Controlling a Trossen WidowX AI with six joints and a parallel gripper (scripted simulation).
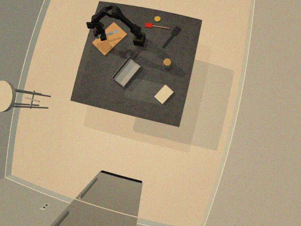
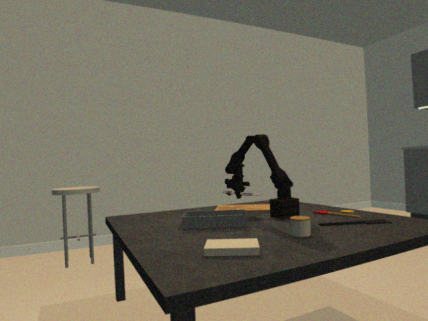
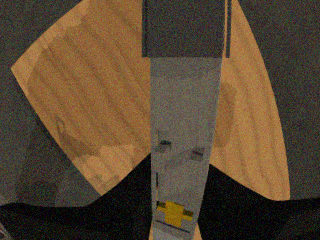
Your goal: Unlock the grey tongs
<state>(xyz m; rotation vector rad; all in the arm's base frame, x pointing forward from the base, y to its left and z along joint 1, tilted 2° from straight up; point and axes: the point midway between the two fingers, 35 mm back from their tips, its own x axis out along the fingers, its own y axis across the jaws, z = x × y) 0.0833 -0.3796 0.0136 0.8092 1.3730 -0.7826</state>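
Right now the wooden board is 30 mm behind my gripper tip, 20 mm to the left of it and 60 mm below it. The rest, counted from my gripper tip: wood-lidded pot (100 mm ahead, 740 mm to the left, 40 mm below); then roasting tin (310 mm ahead, 350 mm to the left, 40 mm below); then red spatula (310 mm behind, 490 mm to the left, 60 mm below).
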